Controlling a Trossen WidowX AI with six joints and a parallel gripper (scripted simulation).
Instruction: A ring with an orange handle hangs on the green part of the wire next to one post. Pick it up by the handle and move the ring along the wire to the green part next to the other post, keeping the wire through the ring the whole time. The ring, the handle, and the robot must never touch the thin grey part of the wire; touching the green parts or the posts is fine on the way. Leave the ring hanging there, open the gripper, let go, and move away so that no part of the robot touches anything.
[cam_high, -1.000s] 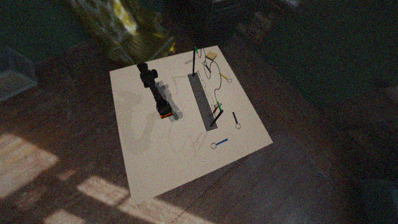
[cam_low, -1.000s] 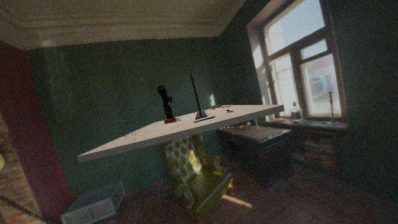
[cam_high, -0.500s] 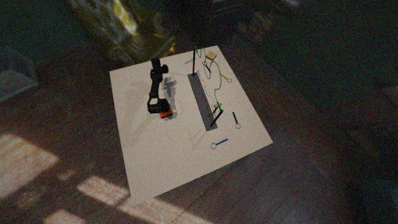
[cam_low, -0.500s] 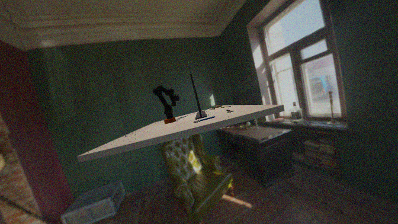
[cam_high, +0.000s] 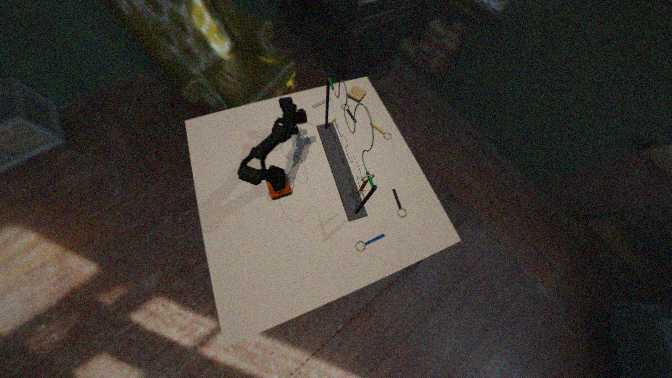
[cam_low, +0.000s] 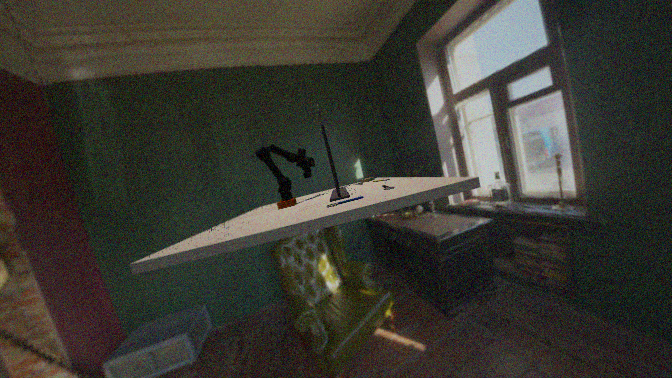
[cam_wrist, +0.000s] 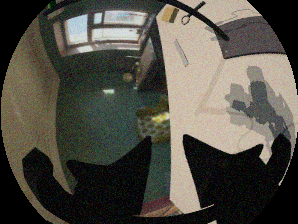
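Now: the ring with orange handle 200 mm ahead of my gripper tip, 540 mm to the right of it and 110 mm above it. Also, from my gripper tip: yellow-handled ring (560 mm ahead, 130 mm to the right, 220 mm below); tan block (500 mm ahead, 210 mm to the left, 210 mm below); black-handled ring (460 mm ahead, 630 mm to the right, 220 mm below).
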